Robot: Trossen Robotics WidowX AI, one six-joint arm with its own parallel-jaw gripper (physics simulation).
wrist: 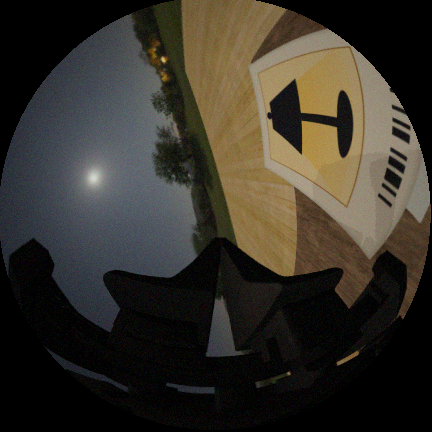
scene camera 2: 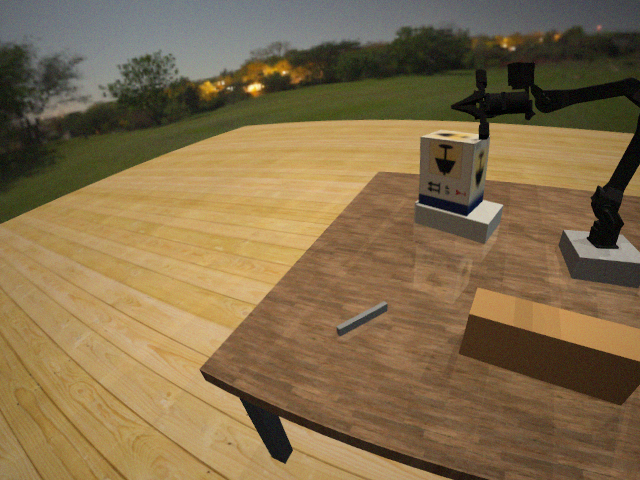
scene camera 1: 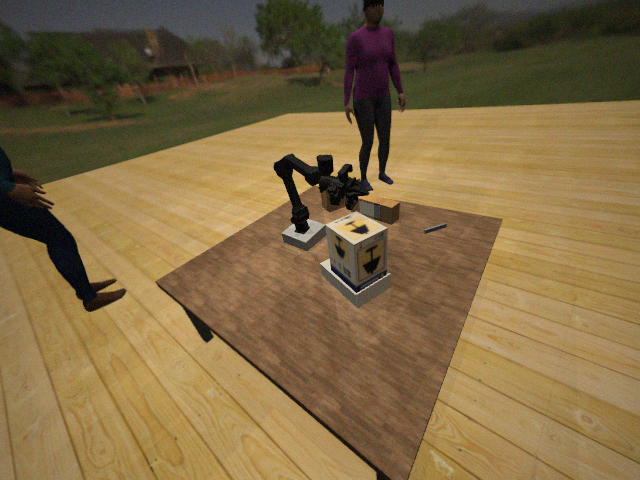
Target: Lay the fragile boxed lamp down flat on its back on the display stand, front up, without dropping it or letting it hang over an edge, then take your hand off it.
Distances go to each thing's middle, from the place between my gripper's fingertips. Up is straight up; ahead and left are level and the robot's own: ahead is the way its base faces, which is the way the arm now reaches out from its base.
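My gripper, measured from the stand (scene camera 2: 479,225), is 5 cm beyond it, 6 cm to the left of it and 36 cm above it.
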